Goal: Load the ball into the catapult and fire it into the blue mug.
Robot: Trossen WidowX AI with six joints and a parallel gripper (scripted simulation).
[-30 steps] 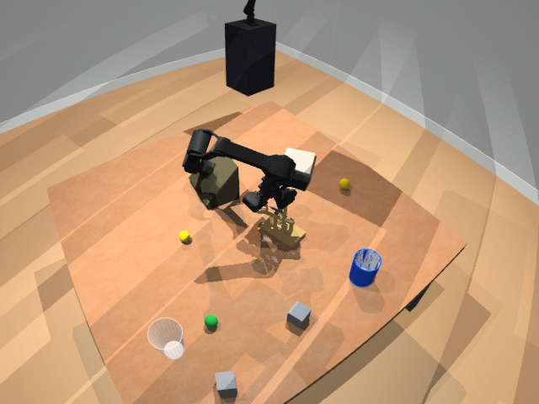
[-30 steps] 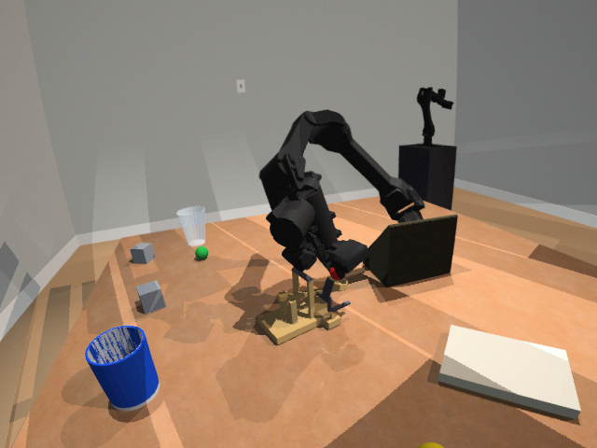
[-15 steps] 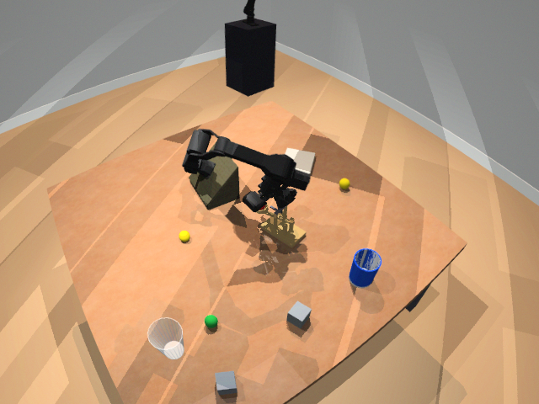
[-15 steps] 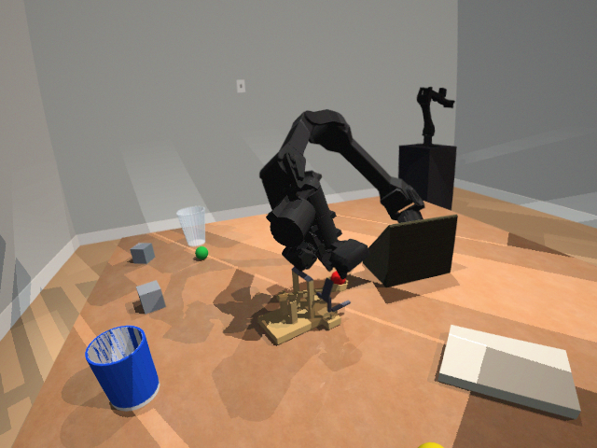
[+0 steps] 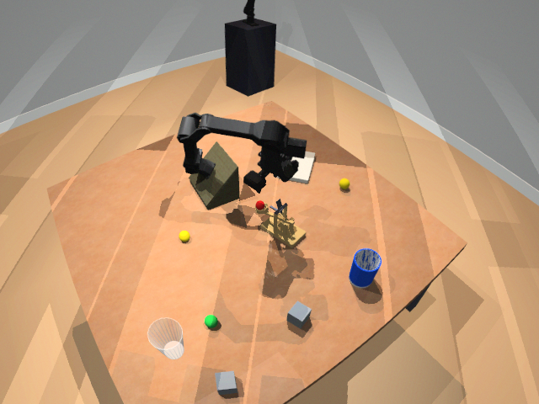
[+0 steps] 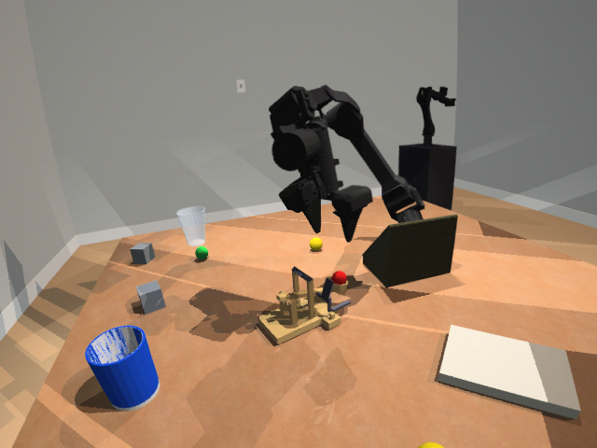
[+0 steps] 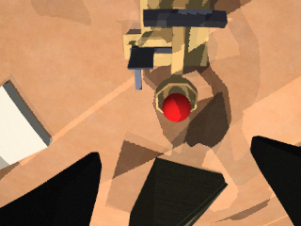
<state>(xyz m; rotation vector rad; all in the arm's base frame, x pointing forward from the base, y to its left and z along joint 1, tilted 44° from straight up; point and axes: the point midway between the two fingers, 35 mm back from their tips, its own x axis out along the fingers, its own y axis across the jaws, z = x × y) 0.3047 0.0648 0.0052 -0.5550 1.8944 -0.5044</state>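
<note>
The red ball is 2 cm behind my gripper tip, 1 cm to the right of it and 10 cm below it. From my gripper tip the other things lie so: white slab (14 cm behind, 31 cm to the left, 16 cm below); then wooden catapult (5 cm ahead, 1 cm to the left, 11 cm below); then blue mug (41 cm ahead, 5 cm to the left, 14 cm below).
</note>
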